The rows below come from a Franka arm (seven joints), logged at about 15 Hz.
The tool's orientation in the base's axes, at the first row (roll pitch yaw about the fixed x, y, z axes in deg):
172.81, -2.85, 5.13
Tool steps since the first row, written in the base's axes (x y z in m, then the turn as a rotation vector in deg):
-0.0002, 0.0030, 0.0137, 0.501, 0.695, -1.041
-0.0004, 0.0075, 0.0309, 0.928, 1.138, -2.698
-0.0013, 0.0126, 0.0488, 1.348, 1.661, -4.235
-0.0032, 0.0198, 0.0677, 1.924, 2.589, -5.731
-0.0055, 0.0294, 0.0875, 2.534, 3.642, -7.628
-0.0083, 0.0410, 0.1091, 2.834, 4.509, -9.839
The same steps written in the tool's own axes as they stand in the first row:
0.0008, -0.0013, -0.0139, 0.509, -0.776, 0.978
0.0018, -0.0036, -0.0315, 0.891, -1.386, 2.593
0.0023, -0.0065, -0.0499, 1.279, -2.060, 4.078
0.0020, -0.0114, -0.0697, 1.860, -3.117, 5.484
0.0015, -0.0186, -0.0906, 2.467, -4.345, 7.274
0.0008, -0.0276, -0.1135, 2.733, -5.454, 9.378

